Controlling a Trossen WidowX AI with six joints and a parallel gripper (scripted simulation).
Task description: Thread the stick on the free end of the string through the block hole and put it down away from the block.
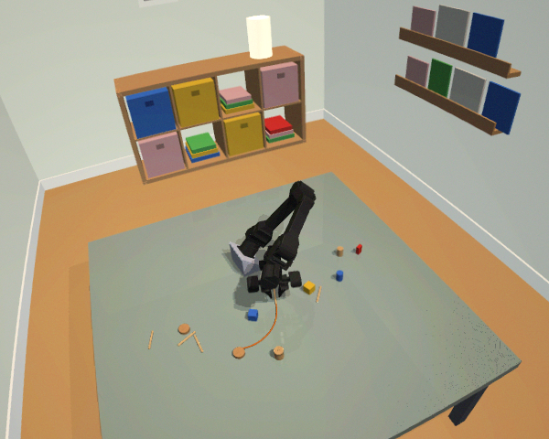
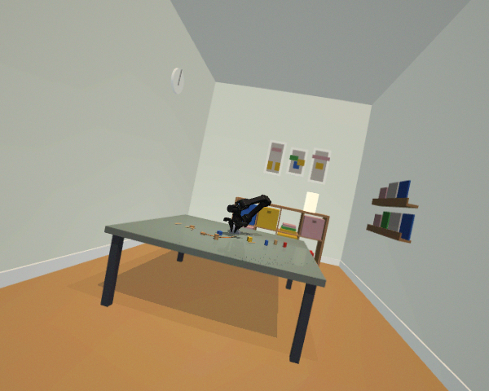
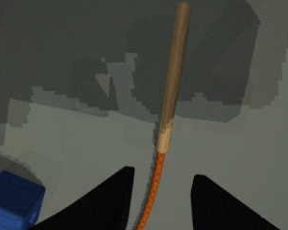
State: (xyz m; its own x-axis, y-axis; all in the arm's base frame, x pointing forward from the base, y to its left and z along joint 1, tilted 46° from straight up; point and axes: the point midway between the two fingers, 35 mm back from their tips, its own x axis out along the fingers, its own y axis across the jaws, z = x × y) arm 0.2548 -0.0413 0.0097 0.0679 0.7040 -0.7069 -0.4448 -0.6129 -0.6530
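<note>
My gripper tip is now 3 cm above the thin wooden stick, 2 cm past it and 1 cm to the right of it. From my gripper tip the other things lie so: blue cube: 10 cm to the right, 2 cm below, 1 cm ahead; then yellow cube: 14 cm to the left, 2 cm below, 2 cm ahead; then round wooden button: 22 cm to the right, 11 cm ahead, 3 cm below.
</note>
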